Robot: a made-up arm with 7 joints.
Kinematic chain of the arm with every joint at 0, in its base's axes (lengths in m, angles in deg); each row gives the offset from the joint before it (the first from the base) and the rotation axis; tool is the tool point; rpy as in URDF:
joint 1: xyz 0 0 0.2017 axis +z
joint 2: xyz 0 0 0 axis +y
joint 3: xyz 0 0 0.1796 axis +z
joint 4: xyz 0.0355 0 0 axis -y
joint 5: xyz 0.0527 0 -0.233 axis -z
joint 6: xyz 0 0 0 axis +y
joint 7: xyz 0.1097 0 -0.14 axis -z
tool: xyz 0 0 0 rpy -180 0 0
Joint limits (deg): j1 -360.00..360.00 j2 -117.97..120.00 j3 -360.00..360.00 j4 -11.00..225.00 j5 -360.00..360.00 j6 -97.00..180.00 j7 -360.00..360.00
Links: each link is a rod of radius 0.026 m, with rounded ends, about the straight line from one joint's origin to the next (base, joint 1, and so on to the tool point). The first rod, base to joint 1, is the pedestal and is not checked.
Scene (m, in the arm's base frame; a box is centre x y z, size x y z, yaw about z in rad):
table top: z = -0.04
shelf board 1: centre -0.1 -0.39 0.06 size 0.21 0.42 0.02 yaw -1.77
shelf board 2: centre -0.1 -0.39 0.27 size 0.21 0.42 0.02 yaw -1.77
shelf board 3: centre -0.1 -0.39 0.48 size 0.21 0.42 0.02 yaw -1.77
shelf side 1: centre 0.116 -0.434 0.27 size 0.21 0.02 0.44 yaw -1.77
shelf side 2: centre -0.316 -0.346 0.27 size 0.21 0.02 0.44 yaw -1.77
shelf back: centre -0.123 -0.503 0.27 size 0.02 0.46 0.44 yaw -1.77
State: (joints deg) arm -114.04 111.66 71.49 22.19 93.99 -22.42 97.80
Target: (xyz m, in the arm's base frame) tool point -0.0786 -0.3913 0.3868
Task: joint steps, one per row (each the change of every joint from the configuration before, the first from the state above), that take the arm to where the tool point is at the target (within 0.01 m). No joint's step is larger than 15 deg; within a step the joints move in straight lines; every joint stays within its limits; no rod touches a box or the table.
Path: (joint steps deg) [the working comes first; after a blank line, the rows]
Joints at the target: -163.71 110.30 137.73 67.83 76.10 2.03 97.80
Straight joint move there: touches shelf board 2, shelf side 1.

1: -10.26 1.19 12.90 1.80 1.49 -0.07 0.00
2: -10.25 1.19 12.91 1.79 1.49 -0.07 0.00
3: -10.26 1.19 12.90 1.80 1.49 -0.07 0.00
4: -10.26 1.20 12.91 1.79 1.49 -0.06 0.00
5: -10.25 1.19 12.90 1.80 1.49 -0.07 0.00
6: -10.26 1.19 12.91 1.79 1.49 -0.07 0.00
7: -10.26 1.19 12.90 1.80 1.49 -0.07 0.00
8: 7.38 -3.23 -8.03 11.02 -9.44 8.31 0.00
9: 7.37 -3.24 -8.03 11.02 -9.44 8.31 0.00
10: 7.38 -3.23 -8.03 11.03 -9.44 8.31 0.00

